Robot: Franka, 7 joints.
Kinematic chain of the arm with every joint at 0, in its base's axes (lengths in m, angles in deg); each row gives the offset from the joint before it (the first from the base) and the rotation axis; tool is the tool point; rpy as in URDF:
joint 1: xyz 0 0 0.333 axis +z
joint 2: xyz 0 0 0 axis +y
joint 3: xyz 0 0 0.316 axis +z
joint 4: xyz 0.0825 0 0 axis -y
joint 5: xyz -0.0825 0 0.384 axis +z
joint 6: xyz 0 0 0 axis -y
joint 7: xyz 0.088 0 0 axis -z
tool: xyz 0 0 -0.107 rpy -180 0 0
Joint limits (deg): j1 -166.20..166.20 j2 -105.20..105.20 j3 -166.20..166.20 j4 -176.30..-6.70 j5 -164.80..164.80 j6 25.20..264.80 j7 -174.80..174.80
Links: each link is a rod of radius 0.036 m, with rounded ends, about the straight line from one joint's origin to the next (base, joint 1, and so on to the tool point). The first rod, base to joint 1, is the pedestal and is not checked.
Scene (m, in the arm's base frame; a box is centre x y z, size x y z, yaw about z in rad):
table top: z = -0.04
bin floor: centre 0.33 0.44 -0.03 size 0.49 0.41 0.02 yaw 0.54
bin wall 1: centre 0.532 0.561 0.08 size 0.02 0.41 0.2 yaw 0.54
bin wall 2: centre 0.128 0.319 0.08 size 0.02 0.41 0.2 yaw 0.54
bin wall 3: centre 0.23 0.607 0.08 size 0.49 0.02 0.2 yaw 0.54
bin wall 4: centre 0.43 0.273 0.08 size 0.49 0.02 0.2 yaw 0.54
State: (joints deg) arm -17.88 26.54 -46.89 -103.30 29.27 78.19 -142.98
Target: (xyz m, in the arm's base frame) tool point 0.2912 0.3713 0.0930
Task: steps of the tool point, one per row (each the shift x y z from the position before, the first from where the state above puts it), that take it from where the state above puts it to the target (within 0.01 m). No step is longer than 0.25 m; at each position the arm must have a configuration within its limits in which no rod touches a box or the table.
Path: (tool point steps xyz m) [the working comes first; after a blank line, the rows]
Joints at the target: 35.36 45.32 6.66 -109.66 38.84 78.55 -142.98
Straight joint move there: touches bin wall 4.

1: 0.1482 0.1935 -0.0314
2: 0.0462 0.2359 -0.0143
3: -0.0630 0.2261 0.0005
4: -0.1539 0.1675 0.0119
5: 0.0079 0.0067 -0.0977
6: -0.0080 -0.0067 -0.1018

